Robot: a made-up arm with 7 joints.
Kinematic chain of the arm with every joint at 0, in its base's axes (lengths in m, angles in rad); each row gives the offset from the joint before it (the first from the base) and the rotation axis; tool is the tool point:
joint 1: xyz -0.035 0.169 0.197 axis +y
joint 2: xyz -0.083 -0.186 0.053 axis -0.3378 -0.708 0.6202
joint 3: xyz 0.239 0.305 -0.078 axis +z
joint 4: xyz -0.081 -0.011 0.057 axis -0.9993 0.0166 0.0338
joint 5: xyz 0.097 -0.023 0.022 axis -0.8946 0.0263 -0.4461
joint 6: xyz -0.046 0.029 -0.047 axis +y
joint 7: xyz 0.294 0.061 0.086 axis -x
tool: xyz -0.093 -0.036 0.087
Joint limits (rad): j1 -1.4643..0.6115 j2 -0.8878..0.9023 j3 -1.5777..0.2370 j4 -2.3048..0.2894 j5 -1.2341..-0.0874 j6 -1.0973..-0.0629 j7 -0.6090..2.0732
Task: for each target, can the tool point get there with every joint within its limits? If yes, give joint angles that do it. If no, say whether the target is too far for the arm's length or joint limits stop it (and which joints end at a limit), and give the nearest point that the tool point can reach.
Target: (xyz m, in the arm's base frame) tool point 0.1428 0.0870 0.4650
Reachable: yes | joints -0.2016 -0.4283 -0.7682 -0.2747 -1.0506 -0.4317 1.6464
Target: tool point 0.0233 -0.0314 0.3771
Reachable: yes | joints -0.8597 -0.4291 -0.3579 -1.4530 -0.7595 -0.2082 1.7919
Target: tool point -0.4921 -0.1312 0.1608
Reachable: no: joint limits stop it (at a limit: joint 1, joint 5, joint 6) | nearest point -0.2637 0.0983 0.2434 | short by 0.334 m
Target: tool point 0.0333 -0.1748 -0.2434
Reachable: no: joint limits stop it (at a limit: joint 1, joint 2, joint 3, joint 4, joint 5, joint 6) | nearest point 0.0472 -0.0731 -0.1411 | short by 0.145 m
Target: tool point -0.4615 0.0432 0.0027
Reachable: no: joint limits stop it (at a limit: joint 2, joint 5, joint 6) | nearest point -0.2879 0.1815 0.0818 | short by 0.236 m
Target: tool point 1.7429 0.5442 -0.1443
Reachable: no: too far | nearest point 0.4469 0.1929 0.1045 | short by 1.366 m
